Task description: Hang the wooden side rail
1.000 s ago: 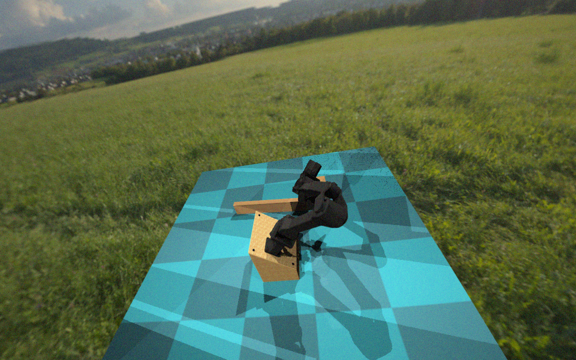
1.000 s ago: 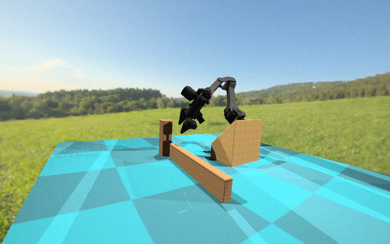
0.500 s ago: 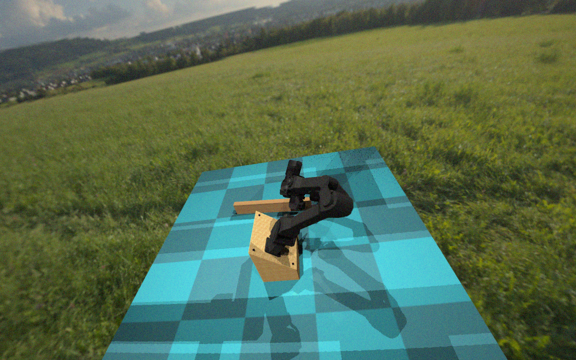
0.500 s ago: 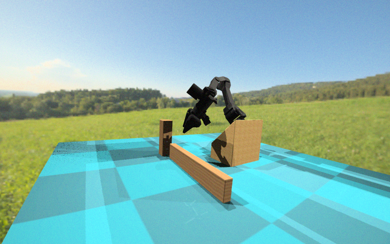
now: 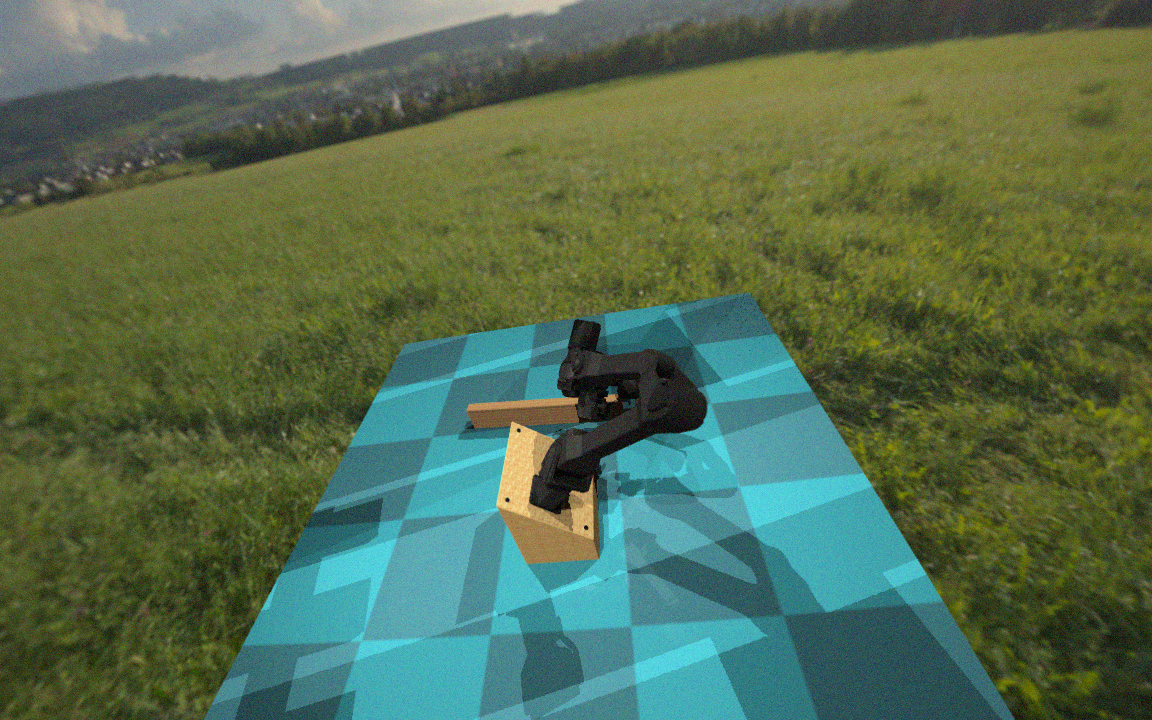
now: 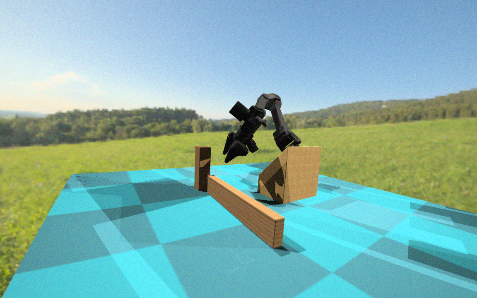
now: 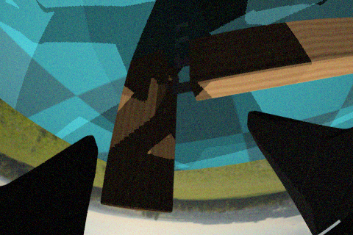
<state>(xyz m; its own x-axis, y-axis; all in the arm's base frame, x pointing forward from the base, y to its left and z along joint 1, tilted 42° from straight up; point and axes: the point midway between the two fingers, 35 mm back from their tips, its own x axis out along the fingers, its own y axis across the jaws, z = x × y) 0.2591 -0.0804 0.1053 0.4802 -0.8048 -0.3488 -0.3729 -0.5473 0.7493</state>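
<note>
The headboard post is 70 mm ahead of my gripper tip, 60 mm to the right of it and 50 mm below it.
</note>
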